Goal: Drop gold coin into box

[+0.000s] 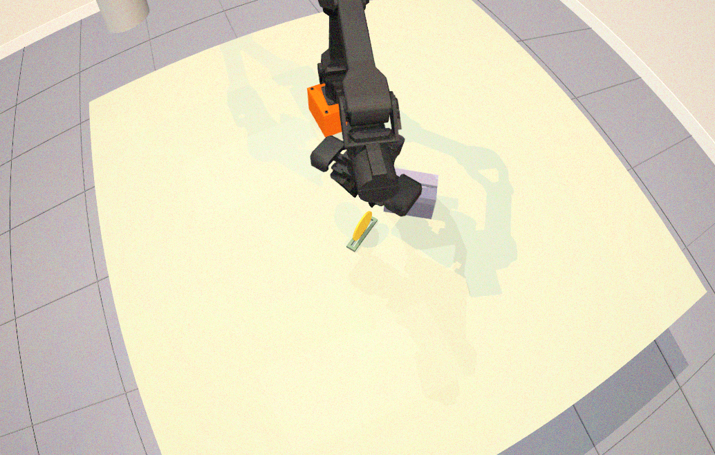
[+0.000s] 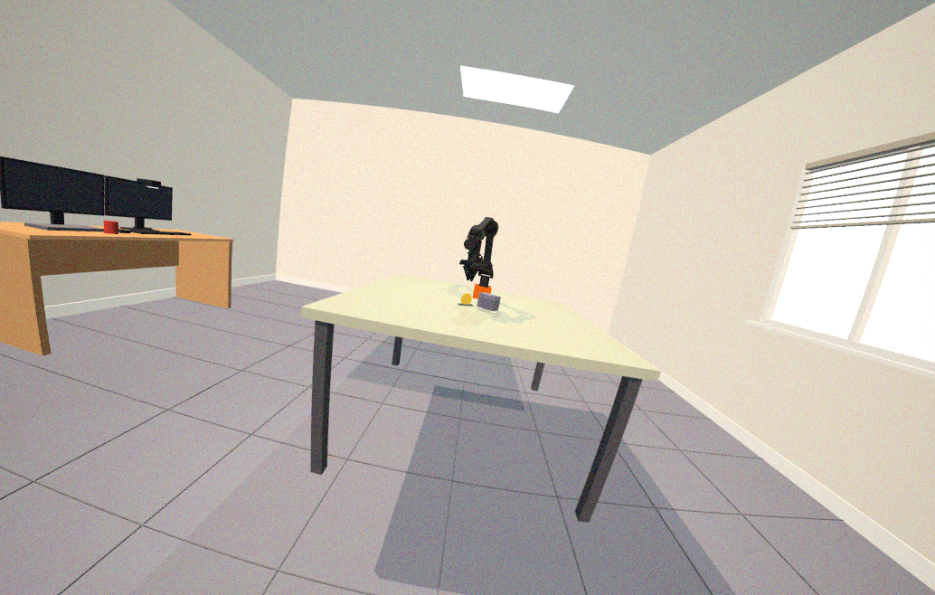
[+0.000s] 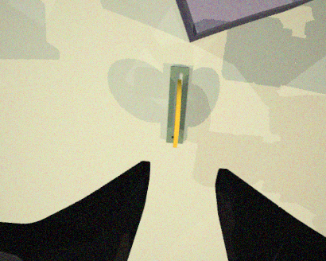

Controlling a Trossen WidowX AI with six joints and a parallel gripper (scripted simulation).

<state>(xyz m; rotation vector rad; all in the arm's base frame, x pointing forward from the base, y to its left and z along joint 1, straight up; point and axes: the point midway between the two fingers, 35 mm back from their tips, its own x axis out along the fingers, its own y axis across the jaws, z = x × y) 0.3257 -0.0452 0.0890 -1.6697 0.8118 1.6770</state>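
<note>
Right now my gripper tip is 100 mm above the gold coin.
</note>
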